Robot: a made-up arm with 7 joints.
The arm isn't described. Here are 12 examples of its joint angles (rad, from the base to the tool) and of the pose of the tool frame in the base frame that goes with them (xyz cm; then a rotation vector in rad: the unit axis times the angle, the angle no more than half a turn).
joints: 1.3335 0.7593 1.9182 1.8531 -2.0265 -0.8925 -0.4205
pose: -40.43 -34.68 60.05 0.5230 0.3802 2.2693
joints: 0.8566 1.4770 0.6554 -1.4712 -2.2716 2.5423 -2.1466
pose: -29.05 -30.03 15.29 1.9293 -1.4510 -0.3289
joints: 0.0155 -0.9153 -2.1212 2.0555 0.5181 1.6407 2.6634
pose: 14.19 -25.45 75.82 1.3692 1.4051 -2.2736
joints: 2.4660 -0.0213 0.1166 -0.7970 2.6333 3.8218 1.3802
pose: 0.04 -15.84 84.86 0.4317 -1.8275 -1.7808
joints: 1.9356 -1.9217 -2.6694 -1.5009 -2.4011 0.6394 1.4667
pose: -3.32 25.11 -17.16 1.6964 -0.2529 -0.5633
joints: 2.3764 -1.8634 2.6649 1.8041 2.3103 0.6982 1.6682
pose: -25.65 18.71 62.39 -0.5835 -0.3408 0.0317
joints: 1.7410 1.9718 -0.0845 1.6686 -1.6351 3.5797 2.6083
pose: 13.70 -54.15 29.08 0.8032 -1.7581 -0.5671
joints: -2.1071 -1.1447 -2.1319 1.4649 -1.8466 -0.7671 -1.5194
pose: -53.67 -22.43 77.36 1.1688 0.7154 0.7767
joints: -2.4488 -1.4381 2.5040 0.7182 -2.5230 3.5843 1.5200
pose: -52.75 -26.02 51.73 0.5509 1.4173 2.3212
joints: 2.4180 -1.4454 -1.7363 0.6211 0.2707 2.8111 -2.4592
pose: -33.00 44.68 48.54 -1.3689 -0.6965 1.7104
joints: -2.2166 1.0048 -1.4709 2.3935 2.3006 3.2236 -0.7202
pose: 2.01 19.20 60.31 2.5128 1.0753 0.4563
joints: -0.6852 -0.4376 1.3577 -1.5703 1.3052 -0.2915 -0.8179
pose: -17.98 -34.81 88.68 -0.4859 1.2579 2.6176
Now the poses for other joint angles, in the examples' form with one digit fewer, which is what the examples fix.
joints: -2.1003 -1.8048 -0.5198 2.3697 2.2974 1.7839 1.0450
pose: -11.5 -5.6 22.3 -1.729 -0.642 -0.612
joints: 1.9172 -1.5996 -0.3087 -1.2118 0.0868 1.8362 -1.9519
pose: -9.3 37.3 58.4 0.479 -0.039 -3.067
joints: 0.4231 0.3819 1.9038 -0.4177 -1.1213 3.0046 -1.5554
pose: -7.8 -25.7 79.4 -0.263 -2.362 1.703
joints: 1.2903 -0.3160 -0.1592 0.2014 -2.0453 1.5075 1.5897
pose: -7.8 32.4 99.5 -0.448 -0.446 -2.424
